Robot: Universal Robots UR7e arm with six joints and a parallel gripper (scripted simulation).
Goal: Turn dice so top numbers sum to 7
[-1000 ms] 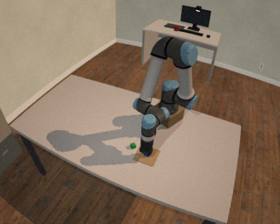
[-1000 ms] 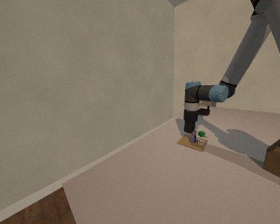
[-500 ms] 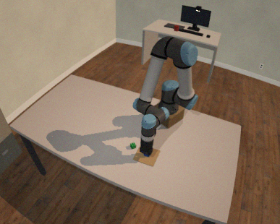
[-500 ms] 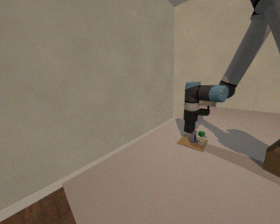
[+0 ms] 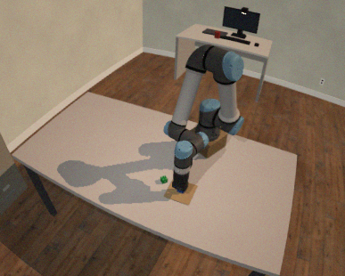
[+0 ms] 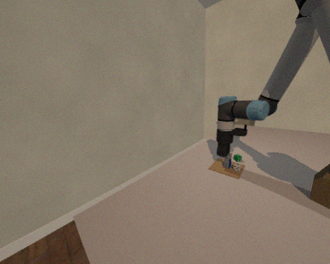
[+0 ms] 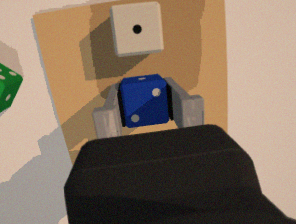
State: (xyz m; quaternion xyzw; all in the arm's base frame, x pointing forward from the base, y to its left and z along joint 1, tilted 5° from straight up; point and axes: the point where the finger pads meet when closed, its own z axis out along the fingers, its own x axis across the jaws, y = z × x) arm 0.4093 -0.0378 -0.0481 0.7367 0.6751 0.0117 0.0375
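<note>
The blue die is right at my hand. The rest, counted from my hand: white die: 5 cm behind; then green die: 11 cm to the right, 3 cm behind, 1 cm below; then tan mat: 2 cm below.
</note>
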